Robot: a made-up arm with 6 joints.
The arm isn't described. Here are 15 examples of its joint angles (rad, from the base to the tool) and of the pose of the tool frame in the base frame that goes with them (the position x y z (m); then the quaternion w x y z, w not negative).
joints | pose
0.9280 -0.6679 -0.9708 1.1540 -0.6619 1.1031 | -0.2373 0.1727 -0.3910 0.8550 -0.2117 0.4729 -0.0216
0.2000 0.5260 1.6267 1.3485 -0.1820 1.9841 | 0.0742 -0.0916 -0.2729 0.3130 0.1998 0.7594 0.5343
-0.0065 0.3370 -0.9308 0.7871 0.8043 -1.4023 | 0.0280 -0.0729 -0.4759 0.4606 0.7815 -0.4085 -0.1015
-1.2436 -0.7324 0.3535 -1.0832 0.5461 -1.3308 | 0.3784 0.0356 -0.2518 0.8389 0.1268 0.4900 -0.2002
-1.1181 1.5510 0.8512 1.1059 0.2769 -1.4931 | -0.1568 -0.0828 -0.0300 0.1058 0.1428 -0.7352 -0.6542
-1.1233 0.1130 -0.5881 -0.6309 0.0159 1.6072 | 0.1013 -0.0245 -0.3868 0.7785 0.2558 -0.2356 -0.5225
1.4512 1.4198 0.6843 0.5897 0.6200 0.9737 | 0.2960 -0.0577 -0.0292 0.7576 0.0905 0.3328 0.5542
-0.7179 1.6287 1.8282 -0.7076 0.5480 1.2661 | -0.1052 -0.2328 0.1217 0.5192 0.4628 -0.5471 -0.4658
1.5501 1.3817 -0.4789 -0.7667 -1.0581 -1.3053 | 0.3675 0.0038 -0.1056 0.1690 0.9381 -0.2993 0.0429
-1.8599 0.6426 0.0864 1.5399 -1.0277 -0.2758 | -0.0631 0.0756 -0.2960 0.0210 -0.1796 0.2013 -0.9627
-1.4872 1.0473 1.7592 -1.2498 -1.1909 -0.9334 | -0.1531 -0.1214 -0.0972 0.9363 0.0007 0.2289 0.2663
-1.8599 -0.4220 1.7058 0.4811 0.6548 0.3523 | 0.2503 -0.0972 -0.3266 0.3907 -0.6725 0.6031 -0.1773
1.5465 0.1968 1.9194 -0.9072 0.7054 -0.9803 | 0.1120 0.0319 -0.3249 0.0963 -0.4344 0.2774 0.8515
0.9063 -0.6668 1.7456 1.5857 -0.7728 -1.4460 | -0.2169 0.0785 -0.2893 0.3593 0.3813 0.7285 -0.4413
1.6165 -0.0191 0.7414 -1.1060 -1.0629 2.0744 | -0.0479 0.0011 -0.4080 0.1466 0.3020 0.9225 0.1903
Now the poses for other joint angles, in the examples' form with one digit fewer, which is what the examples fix.
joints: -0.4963 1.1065 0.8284 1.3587 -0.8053 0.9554
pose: -0.087 -0.230 -0.145 0.431 0.017 0.647 -0.629
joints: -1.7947 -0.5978 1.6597 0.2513 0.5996 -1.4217
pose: 0.271 -0.123 -0.271 0.974 -0.177 0.013 -0.138
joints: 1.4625 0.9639 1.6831 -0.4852 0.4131 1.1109
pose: 0.283 -0.038 -0.142 0.530 0.722 0.442 0.046
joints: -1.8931 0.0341 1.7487 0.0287 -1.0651 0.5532
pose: 0.112 -0.044 -0.333 0.325 -0.937 0.034 0.126
